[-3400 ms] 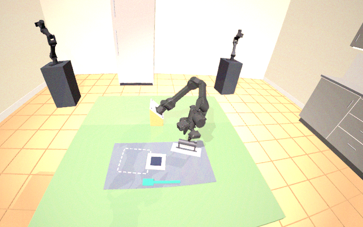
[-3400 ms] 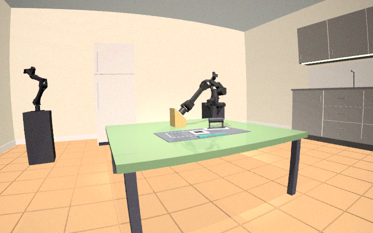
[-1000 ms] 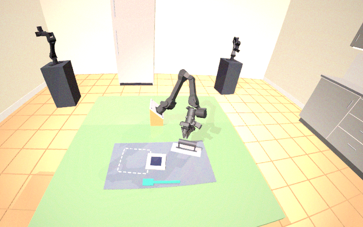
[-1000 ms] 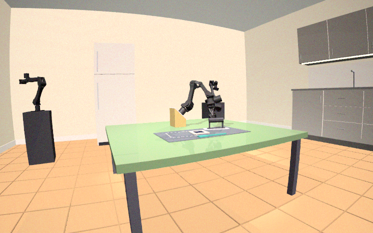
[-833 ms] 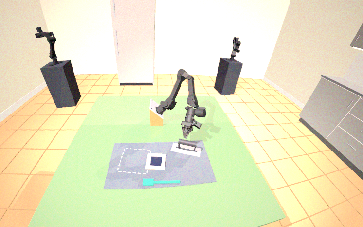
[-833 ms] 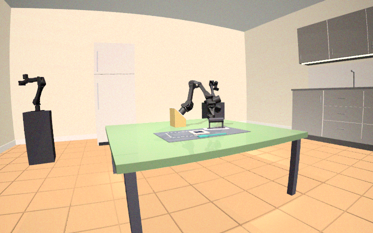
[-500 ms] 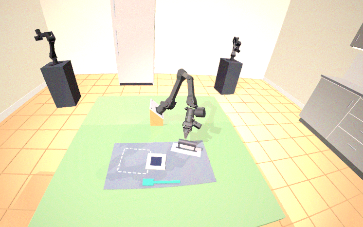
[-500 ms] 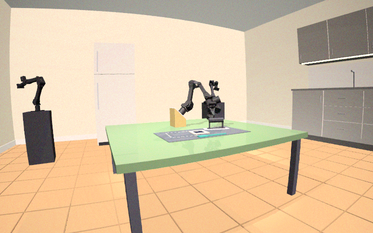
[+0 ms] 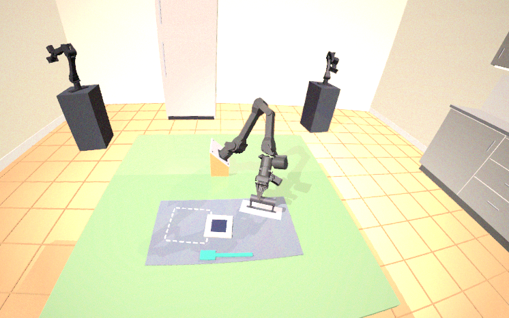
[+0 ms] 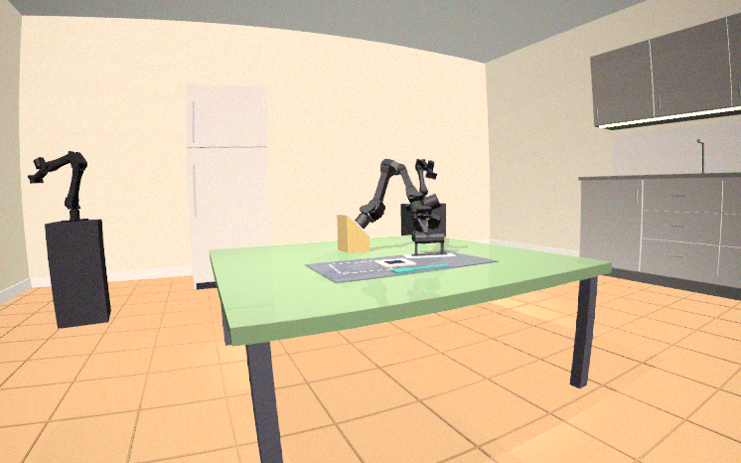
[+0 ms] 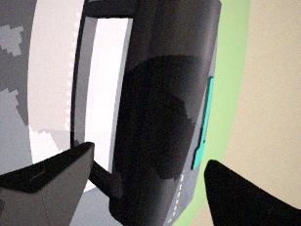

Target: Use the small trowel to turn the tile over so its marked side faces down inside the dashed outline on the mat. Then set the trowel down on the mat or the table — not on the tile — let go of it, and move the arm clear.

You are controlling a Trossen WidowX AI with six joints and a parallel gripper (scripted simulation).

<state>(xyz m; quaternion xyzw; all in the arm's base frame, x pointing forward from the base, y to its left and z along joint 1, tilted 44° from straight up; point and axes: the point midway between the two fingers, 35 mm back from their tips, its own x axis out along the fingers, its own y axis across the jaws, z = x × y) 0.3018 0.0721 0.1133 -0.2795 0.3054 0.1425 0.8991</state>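
My gripper tip is now 3 cm above the trowel. The rest, counted from my gripper tip: square tile 6 cm ahead, 20 cm to the right, 7 cm below; teal flat tool 20 cm ahead, 22 cm to the right, 7 cm below; grey mat 7 cm ahead, 18 cm to the right, 9 cm below.
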